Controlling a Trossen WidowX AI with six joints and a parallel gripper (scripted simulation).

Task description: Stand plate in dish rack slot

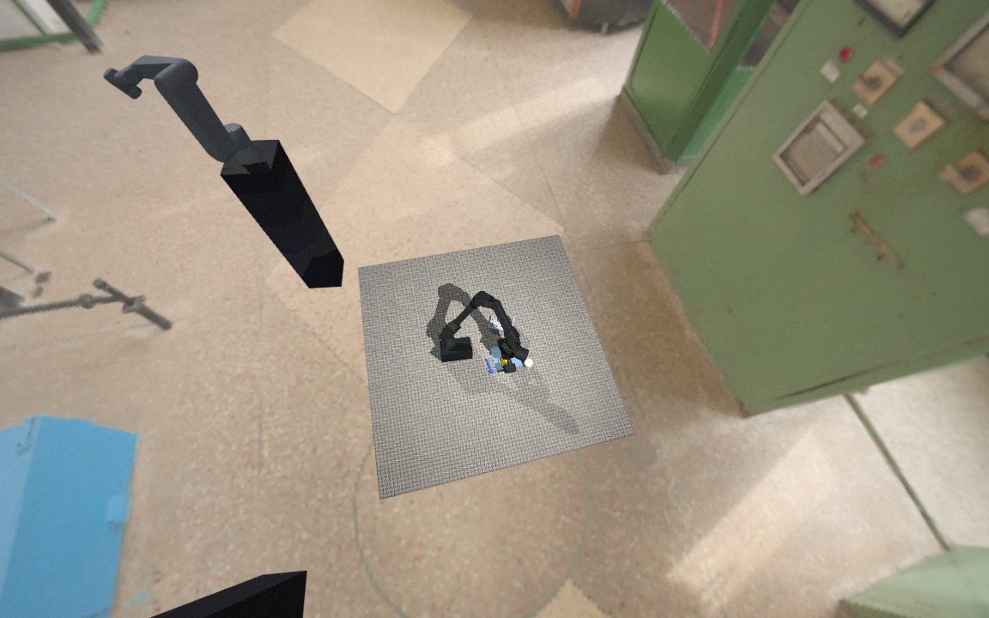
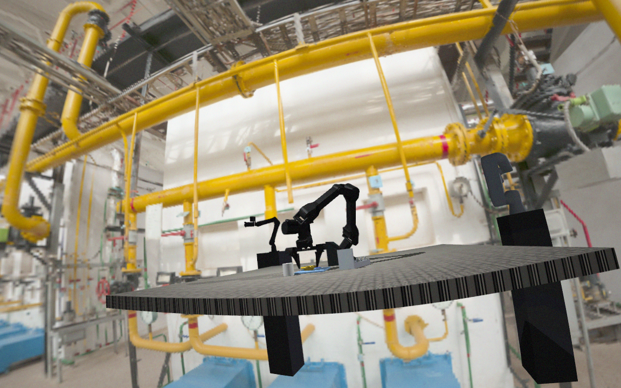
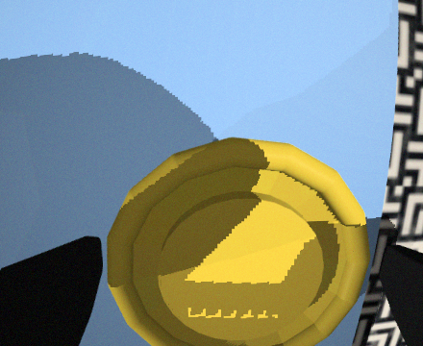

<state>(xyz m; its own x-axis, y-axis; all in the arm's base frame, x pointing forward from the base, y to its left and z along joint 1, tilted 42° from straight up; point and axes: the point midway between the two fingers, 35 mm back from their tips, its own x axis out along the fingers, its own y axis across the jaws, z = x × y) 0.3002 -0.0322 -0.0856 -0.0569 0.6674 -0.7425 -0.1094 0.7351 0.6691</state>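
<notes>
Now: the grey dish rack 21 cm to the left of my gripper tip and 1 cm above it. Round my gripper tip: white cup: 12 cm ahead, 3 cm to the right, 1 cm above; then blue utensil: 9 cm behind, 3 cm to the right, 1 cm below; then yellow plate: right at my gripper tip.
</notes>
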